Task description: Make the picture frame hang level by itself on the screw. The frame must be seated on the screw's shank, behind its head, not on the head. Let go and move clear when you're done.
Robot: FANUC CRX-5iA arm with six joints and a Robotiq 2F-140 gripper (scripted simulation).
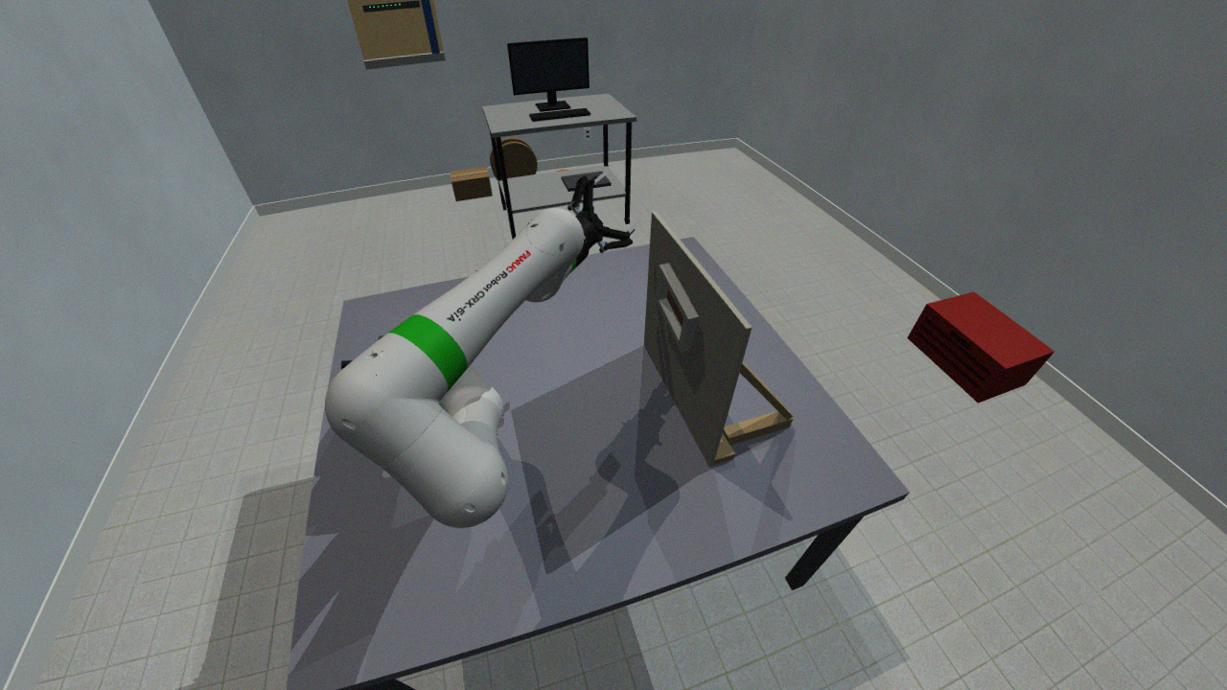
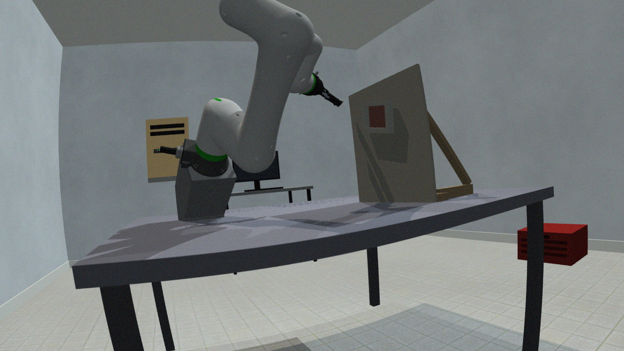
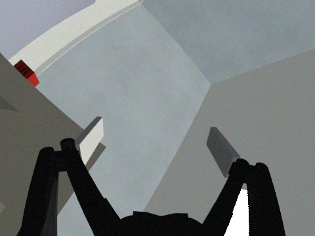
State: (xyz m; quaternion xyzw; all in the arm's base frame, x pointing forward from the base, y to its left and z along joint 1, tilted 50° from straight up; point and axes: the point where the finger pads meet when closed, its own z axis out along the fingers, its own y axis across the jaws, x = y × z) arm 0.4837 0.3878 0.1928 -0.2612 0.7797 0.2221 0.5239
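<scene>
Now: hand 26 cm to the left of the picture frame, 17 cm above it and 6 cm short of it. From my hand the other things lie so: upright tan board 28 cm to the right, 26 cm below, 8 cm ahead.
</scene>
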